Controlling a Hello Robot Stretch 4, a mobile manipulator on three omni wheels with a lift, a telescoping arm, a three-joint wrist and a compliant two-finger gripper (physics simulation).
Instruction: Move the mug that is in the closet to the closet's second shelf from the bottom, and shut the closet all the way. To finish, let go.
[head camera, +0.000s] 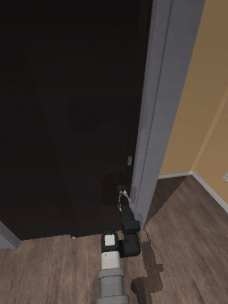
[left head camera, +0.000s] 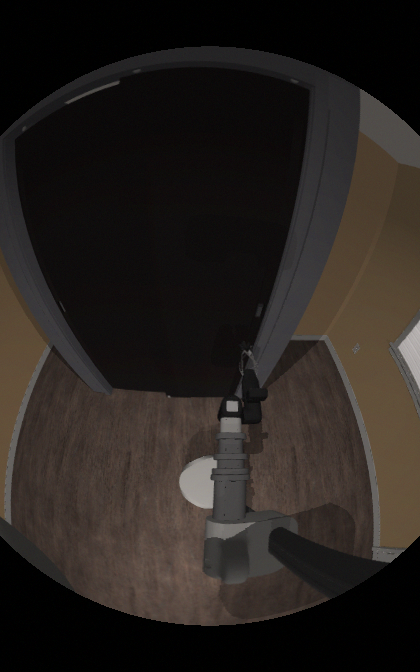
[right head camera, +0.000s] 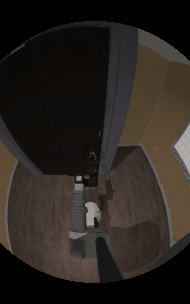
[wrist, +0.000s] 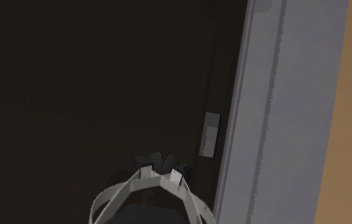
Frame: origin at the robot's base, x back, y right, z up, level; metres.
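Where they show: gripper, fingertip midpoint: (head camera: 121, 184) (left head camera: 244, 341) (right head camera: 91, 148) (wrist: 162, 165); robot's base at its link origin: (left head camera: 207, 480) (right head camera: 88, 212).
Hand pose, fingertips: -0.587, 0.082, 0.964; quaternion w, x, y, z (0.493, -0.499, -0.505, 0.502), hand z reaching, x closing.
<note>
Each offset is from my fingertips to the top centre of the thing, as dx, dy, dz. "pt": to the spot under its first point.
The closet's dark sliding doors (head camera: 65, 125) (left head camera: 150, 225) (right head camera: 55, 100) (wrist: 100, 65) span the opening between the grey side frames. A small grey recessed handle @(pt -0.189, +0.080, +0.028) (head camera: 129, 160) (left head camera: 259, 310) (right head camera: 99, 133) (wrist: 210, 135) sits close to the right frame. My gripper (head camera: 122, 189) (left head camera: 246, 346) (right head camera: 92, 151) (wrist: 162, 165) is shut, with its fingertips together and no object seen between them. It is in front of the right door, below and left of that handle in the wrist view. The mug and the shelves do not show; the doors hide the closet's inside.
The grey right frame (head camera: 167, 100) (left head camera: 320, 210) (right head camera: 119, 90) (wrist: 295, 100) stands right beside the gripper. A tan wall (head camera: 190, 120) is beyond it. A second small handle @(pt -0.150, -1.033, +0.023) (left head camera: 62, 306) is at the left. A round white object (left head camera: 197, 482) (right head camera: 92, 212) is low beside the arm.
</note>
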